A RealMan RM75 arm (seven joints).
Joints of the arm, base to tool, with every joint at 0 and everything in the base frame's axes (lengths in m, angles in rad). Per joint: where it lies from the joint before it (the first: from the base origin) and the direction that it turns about. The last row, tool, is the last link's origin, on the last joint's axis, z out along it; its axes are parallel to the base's.
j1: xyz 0.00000 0.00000 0.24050 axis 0 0 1
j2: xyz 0.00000 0.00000 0.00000 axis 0 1 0
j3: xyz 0.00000 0.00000 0.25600 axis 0 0 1
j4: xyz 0.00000 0.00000 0.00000 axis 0 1 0
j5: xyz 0.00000 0.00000 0.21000 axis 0 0 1
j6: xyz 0.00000 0.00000 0.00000 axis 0 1 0
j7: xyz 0.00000 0.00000 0.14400 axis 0 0 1
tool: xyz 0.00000 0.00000 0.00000
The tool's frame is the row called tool.
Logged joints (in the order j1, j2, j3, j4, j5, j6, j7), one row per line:
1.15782 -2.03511 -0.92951 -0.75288 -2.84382 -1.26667 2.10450
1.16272 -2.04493 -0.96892 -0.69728 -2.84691 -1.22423 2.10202
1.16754 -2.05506 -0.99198 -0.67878 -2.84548 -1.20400 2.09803
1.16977 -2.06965 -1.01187 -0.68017 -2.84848 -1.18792 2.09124
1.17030 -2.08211 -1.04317 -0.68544 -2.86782 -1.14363 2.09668
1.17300 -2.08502 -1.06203 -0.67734 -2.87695 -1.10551 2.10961
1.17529 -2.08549 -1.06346 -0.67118 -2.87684 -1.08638 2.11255
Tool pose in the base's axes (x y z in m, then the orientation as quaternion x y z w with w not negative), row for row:
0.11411 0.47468 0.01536 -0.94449 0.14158 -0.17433 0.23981
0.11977 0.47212 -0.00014 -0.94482 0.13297 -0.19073 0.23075
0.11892 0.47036 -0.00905 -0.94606 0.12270 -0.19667 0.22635
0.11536 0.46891 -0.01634 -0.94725 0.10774 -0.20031 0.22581
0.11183 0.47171 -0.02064 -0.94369 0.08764 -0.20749 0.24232
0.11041 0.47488 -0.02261 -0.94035 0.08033 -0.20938 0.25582
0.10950 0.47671 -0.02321 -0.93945 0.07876 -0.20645 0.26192
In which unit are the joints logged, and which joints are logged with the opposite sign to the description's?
The joints are logged in radians. Opposite sign: j2.
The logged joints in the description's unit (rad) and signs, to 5 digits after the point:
1.15782 2.03511 -0.92951 -0.75288 -2.84382 -1.26667 2.10450
1.16272 2.04493 -0.96892 -0.69728 -2.84691 -1.22423 2.10202
1.16754 2.05506 -0.99198 -0.67878 -2.84548 -1.20400 2.09803
1.16977 2.06965 -1.01187 -0.68017 -2.84848 -1.18792 2.09124
1.17030 2.08211 -1.04317 -0.68544 -2.86782 -1.14363 2.09668
1.17300 2.08502 -1.06203 -0.67734 -2.87695 -1.10551 2.10961
1.17529 2.08549 -1.06346 -0.67118 -2.87684 -1.08638 2.11255

